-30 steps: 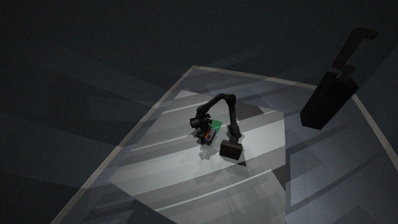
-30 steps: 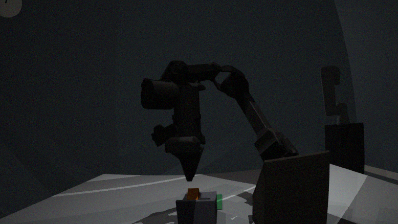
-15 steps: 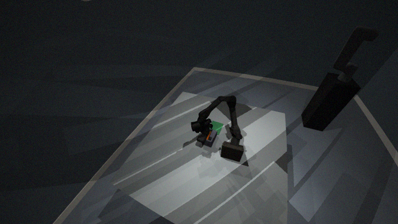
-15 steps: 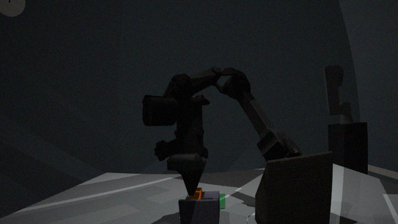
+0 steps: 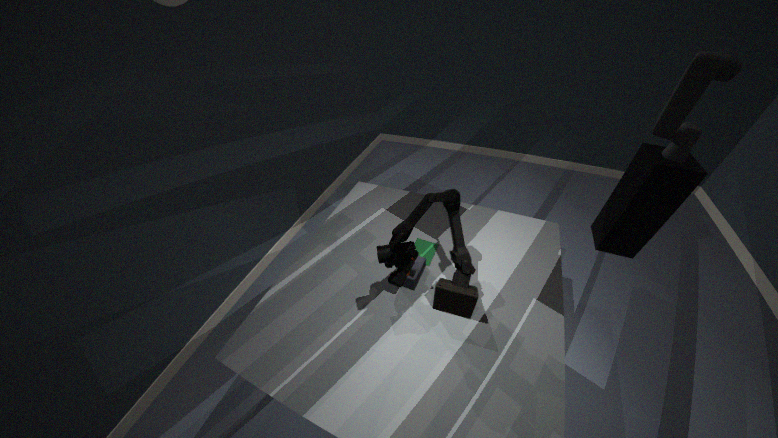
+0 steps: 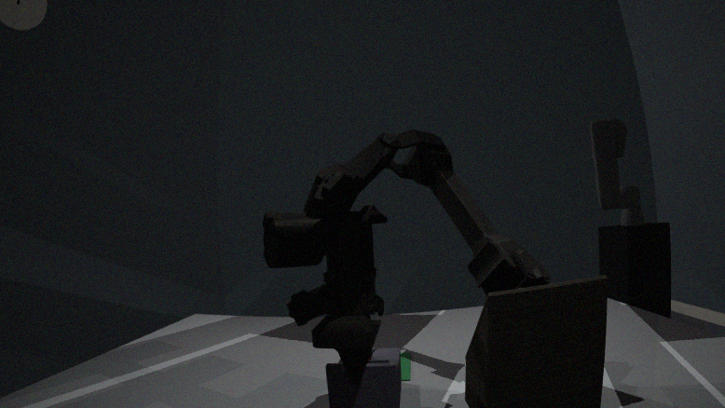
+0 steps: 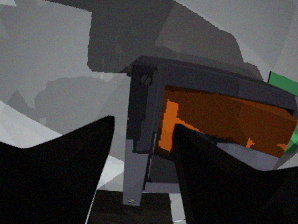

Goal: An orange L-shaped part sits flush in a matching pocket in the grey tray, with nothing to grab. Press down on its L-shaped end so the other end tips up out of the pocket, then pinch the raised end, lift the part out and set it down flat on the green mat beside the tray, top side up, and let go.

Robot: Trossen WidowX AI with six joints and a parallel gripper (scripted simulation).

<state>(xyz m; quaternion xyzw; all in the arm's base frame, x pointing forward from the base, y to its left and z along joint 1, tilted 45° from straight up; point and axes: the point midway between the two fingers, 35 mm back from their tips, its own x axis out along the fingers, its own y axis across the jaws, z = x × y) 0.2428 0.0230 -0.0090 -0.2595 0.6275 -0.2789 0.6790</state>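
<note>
Right now the orange L-shaped part is 10 mm behind my gripper tip, 40 mm to the right of it and 20 mm below it. Round my gripper tip: green mat (20 mm behind, 220 mm to the right, 80 mm below).
</note>
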